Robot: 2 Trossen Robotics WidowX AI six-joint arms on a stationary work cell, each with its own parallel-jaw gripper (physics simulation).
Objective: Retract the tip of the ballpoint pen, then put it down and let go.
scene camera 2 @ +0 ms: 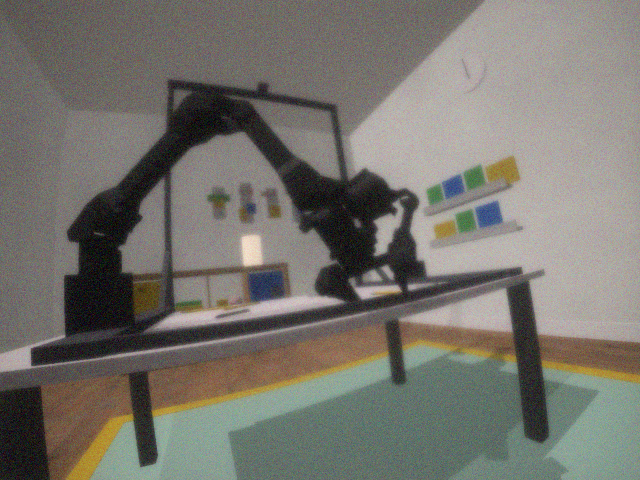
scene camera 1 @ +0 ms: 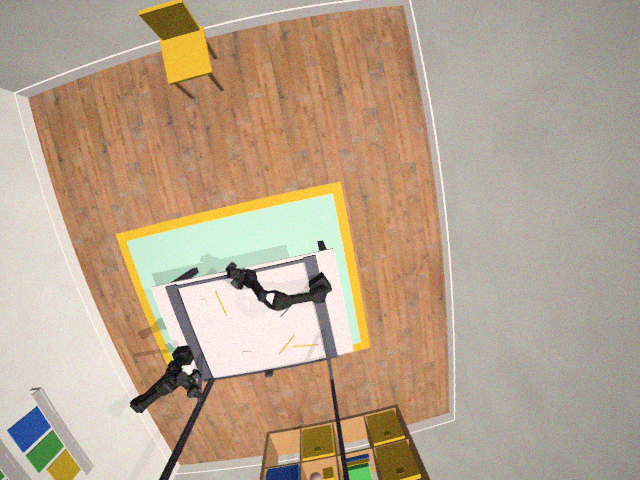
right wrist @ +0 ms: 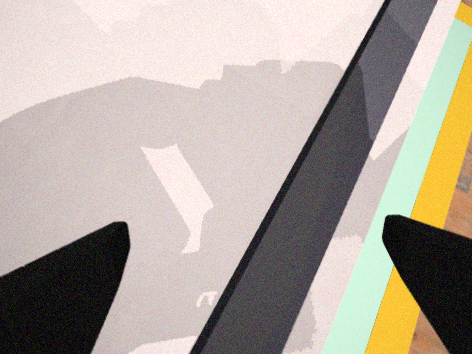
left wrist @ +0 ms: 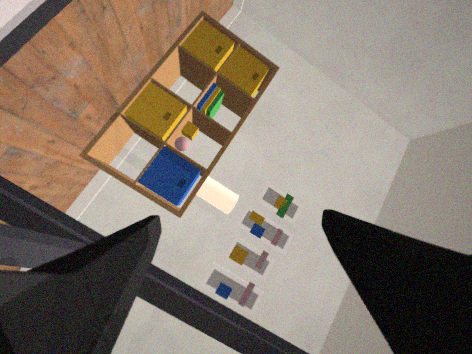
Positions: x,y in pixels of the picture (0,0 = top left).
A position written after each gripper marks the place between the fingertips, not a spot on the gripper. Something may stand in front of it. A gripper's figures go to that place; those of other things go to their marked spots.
Labels:
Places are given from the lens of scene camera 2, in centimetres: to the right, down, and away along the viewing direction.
right gripper (scene camera 2: 384,300): 12, 11, 47
dark frame of posts (scene camera 2: 88,345): -27, 12, 26

